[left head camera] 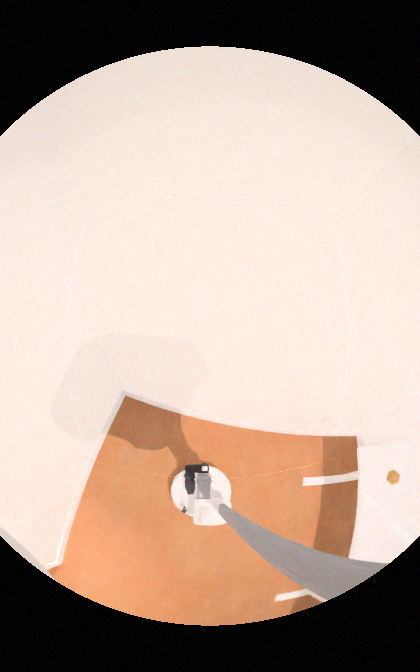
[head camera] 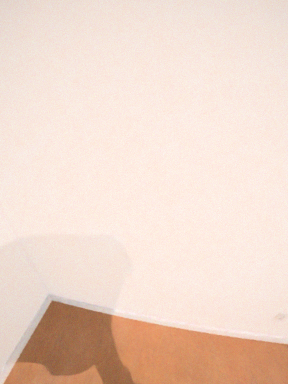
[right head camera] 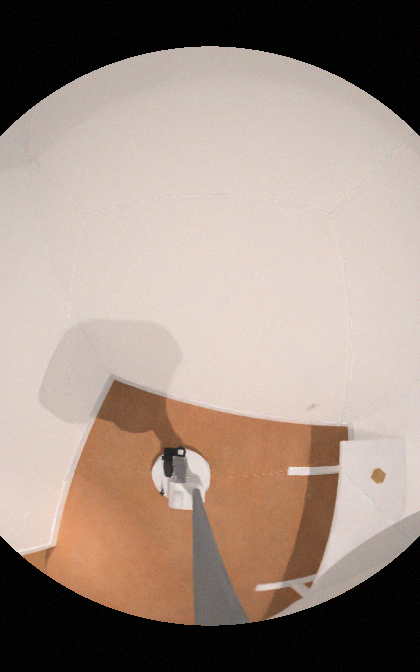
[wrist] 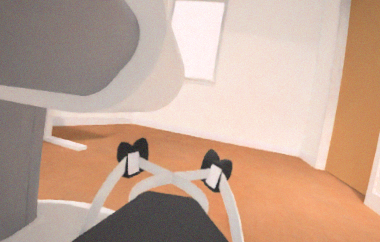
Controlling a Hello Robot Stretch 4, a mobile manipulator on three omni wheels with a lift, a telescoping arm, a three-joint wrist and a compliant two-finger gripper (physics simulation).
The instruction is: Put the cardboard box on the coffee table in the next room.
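Frame: origin at the robot's base, x ahead, y left, z up, level; centimetres.
Where they show: gripper, fingertip midpoint: [wrist: 175, 157].
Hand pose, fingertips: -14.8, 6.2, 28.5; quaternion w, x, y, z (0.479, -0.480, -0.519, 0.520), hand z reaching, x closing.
After its pixels a point has its place, as x, y, z.
My gripper [wrist: 175, 157] @(-14.8, 6.2, 28.4) is open and empty in the wrist view, its two dark fingertips apart above the orange-brown floor. A small tan, six-sided-looking thing [left head camera: 393, 477] [right head camera: 378, 475] lies on a white table [left head camera: 380, 525] [right head camera: 370, 455] at the right of both side head views. It is too small to tell for sure whether it is the cardboard box. It is well apart from my gripper. A coffee table in another room does not show in these views.
A pale wall [head camera: 150, 150] @(63.2, -4.9, 137.1) [left head camera: 210, 300] [right head camera: 210, 300] stands ahead, meeting another wall at a corner on the left. Table legs [left head camera: 330, 479] [right head camera: 314, 470] reach onto the floor at the right. In the wrist view, a tall orange-brown panel or opening [wrist: 347, 100] @(-187.8, 138.7, 67.7) stands at the right.
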